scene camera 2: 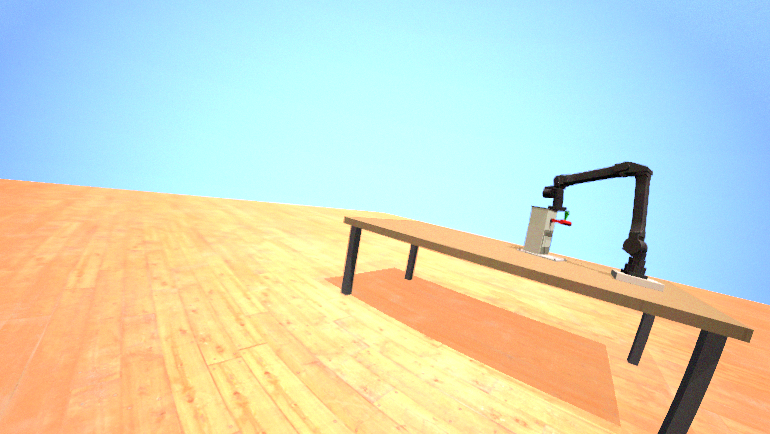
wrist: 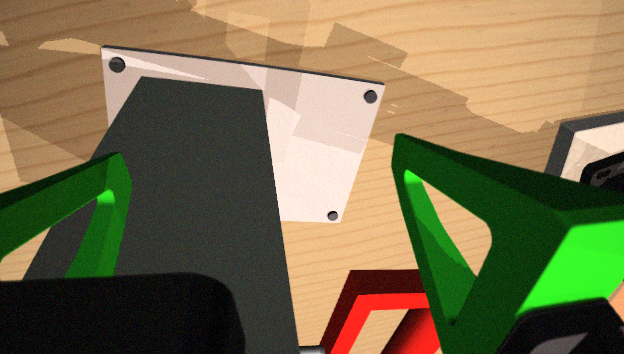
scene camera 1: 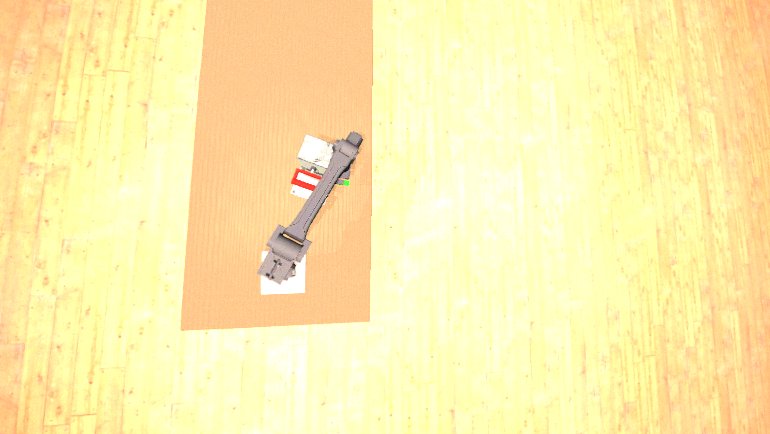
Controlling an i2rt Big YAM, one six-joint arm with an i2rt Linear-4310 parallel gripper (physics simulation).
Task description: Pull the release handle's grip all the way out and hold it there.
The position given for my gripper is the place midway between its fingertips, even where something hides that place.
I see my gripper (wrist: 260, 157) and a white base plate (wrist: 318, 124).
